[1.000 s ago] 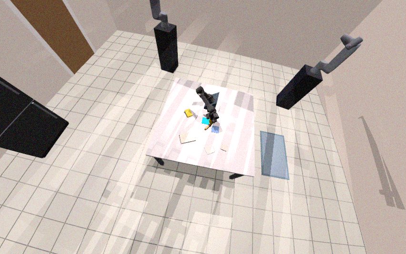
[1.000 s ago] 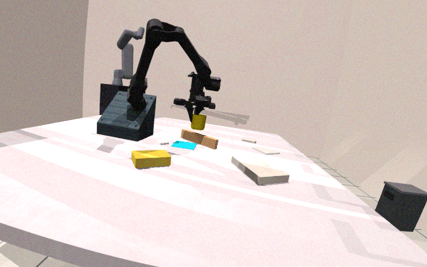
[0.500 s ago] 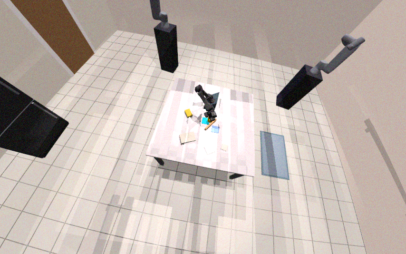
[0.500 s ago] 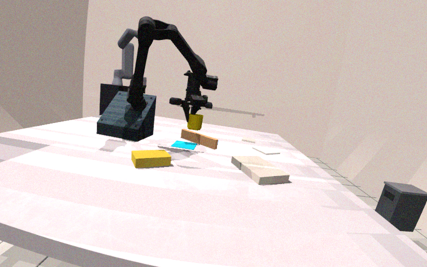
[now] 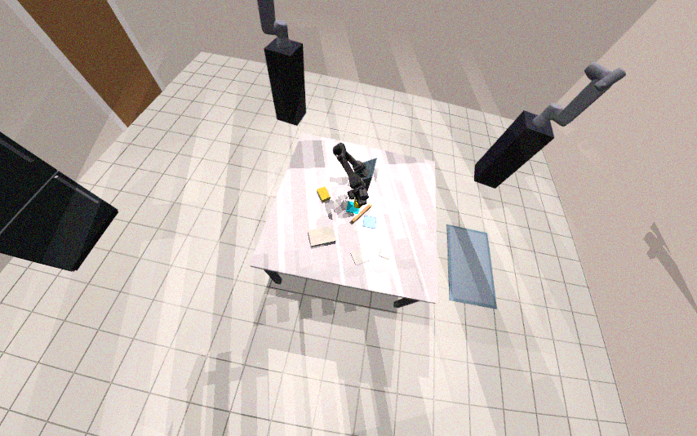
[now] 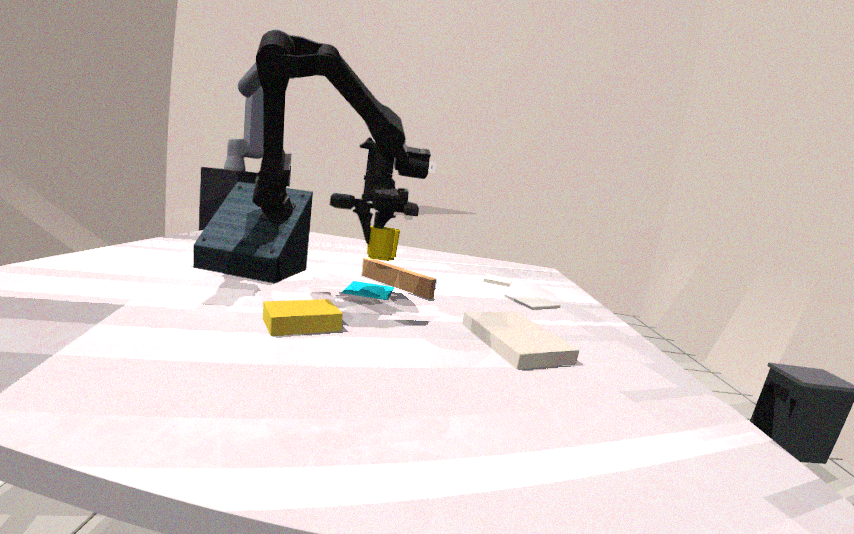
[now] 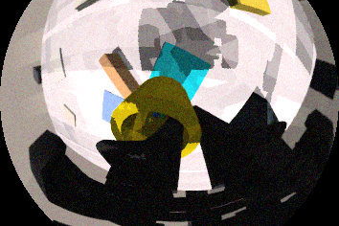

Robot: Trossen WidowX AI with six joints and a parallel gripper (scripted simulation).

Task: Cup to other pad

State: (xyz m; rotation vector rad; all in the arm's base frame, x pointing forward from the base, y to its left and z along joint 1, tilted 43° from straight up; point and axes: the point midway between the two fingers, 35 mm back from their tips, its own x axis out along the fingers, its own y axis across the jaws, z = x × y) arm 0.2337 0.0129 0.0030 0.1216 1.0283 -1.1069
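My gripper tip is 10 mm short of the cyan pad, 10 mm to the left of it and 110 mm above it. Round my gripper tip: light blue pad 90 mm ahead, 150 mm to the left, 110 mm below; wooden block 50 mm ahead, 70 mm to the left, 90 mm below; yellow cup 20 mm ahead, 20 mm to the left.
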